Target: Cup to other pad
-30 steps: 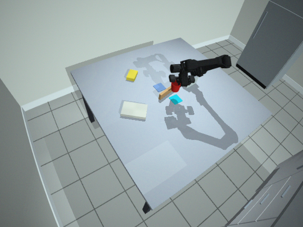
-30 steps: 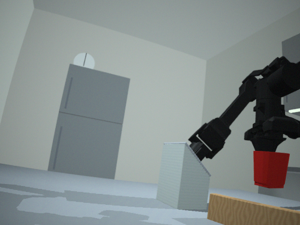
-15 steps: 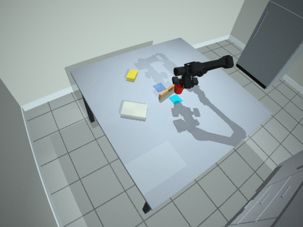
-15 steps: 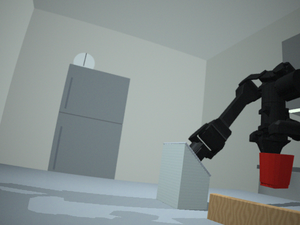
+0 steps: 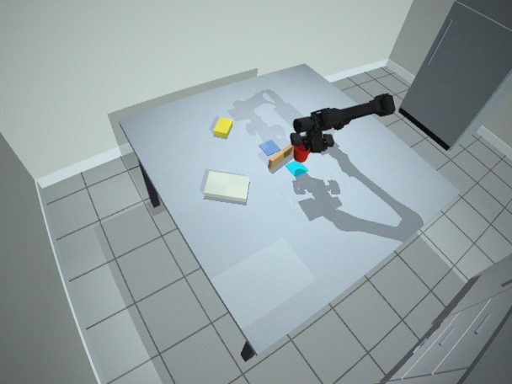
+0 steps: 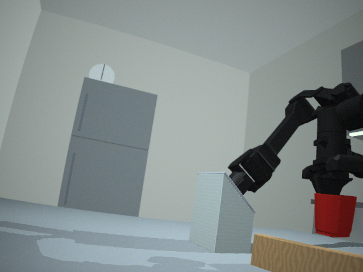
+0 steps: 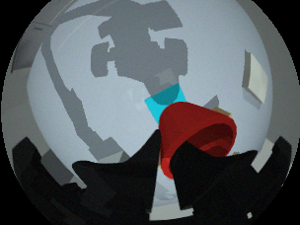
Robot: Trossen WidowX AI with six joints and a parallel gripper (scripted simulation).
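Now: gripper tip 110 mm above the bright cyan pad, 20 mm short of it and 10 mm to the left of it. The rest, counted from my gripper tip: pale blue pad: 190 mm to the right, 110 mm below, 60 mm ahead; red cup: 30 mm ahead, 20 mm to the right; wooden block: 100 mm to the right, 90 mm below, 40 mm ahead.
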